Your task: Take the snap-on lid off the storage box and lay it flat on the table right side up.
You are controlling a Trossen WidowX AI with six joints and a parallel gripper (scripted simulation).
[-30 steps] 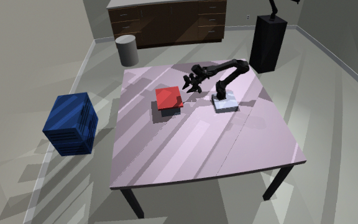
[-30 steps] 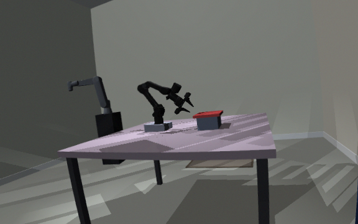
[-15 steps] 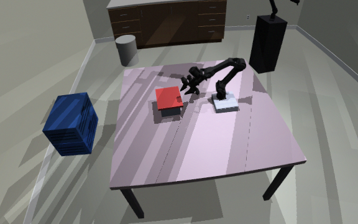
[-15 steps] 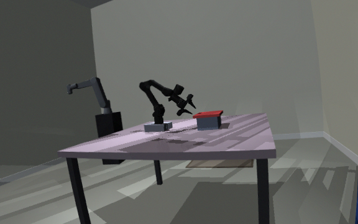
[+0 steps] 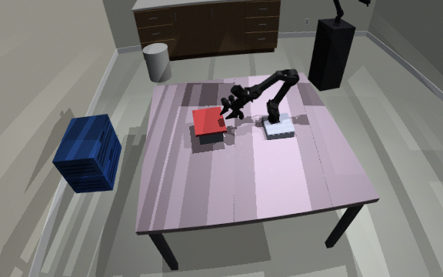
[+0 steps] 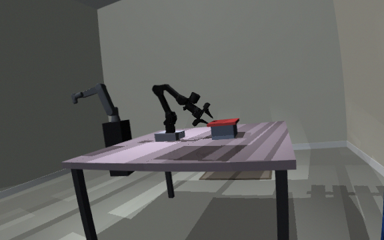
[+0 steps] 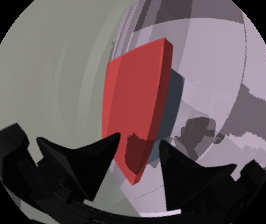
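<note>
Now: the red lid 9 cm ahead of my gripper tip, 1 cm to the right of it and 1 cm below it. The rest, counted from my gripper tip: grey storage box 9 cm ahead, 6 cm below, 1 cm to the right.
</note>
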